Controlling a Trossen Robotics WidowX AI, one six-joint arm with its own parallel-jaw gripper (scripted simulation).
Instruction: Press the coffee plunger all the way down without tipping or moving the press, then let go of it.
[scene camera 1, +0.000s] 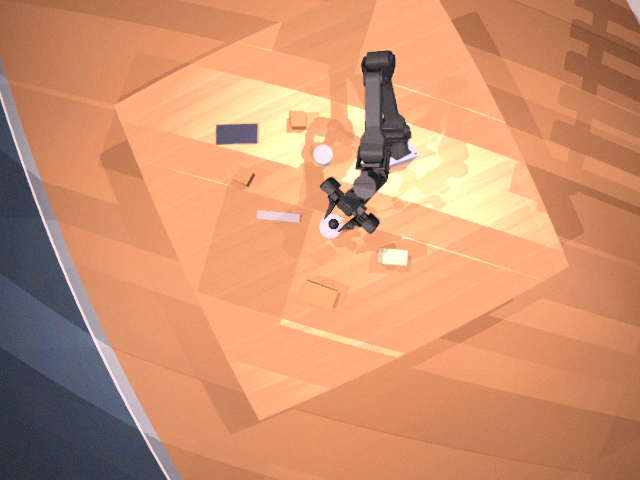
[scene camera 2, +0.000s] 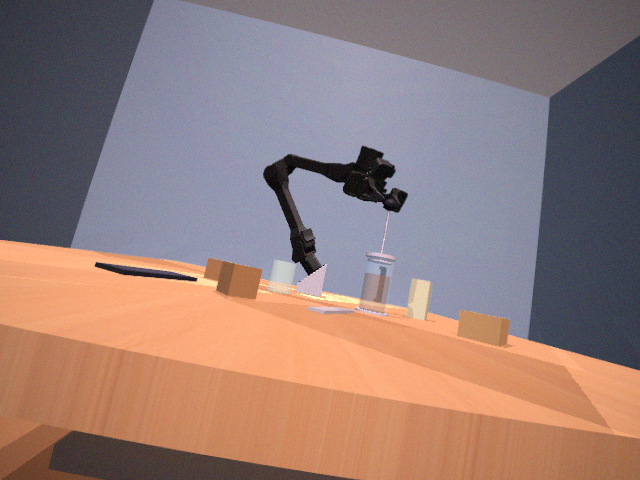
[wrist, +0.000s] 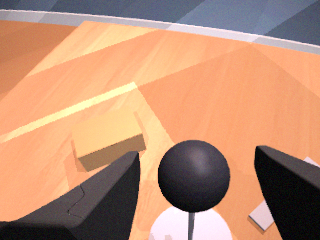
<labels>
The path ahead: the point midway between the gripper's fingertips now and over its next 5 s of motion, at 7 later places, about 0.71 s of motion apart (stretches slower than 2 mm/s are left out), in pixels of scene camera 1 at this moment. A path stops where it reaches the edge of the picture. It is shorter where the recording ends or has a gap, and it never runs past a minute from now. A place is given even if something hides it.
My gripper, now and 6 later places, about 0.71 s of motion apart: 331, 225; 330, 227; 328, 228; 326, 230; 326, 232; 326, 233; 328, 232
</labels>
